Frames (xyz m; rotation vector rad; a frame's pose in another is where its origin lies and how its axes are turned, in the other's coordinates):
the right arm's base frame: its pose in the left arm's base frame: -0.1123 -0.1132 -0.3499 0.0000 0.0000 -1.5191
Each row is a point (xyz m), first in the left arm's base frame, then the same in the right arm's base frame.
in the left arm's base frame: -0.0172 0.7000 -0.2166
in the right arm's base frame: -0.8072 0.1370 0.1333
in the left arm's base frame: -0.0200 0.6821 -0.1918
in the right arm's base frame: -0.7895 0.1333 0.1581
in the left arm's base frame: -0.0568 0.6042 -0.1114
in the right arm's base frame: -0.7136 0.0925 0.2385
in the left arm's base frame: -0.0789 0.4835 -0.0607
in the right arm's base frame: -0.5942 0.0642 0.2892
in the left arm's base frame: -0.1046 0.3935 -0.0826
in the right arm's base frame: -0.5056 0.0339 0.2673
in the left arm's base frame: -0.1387 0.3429 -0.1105
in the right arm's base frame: -0.4569 -0.0028 0.2394
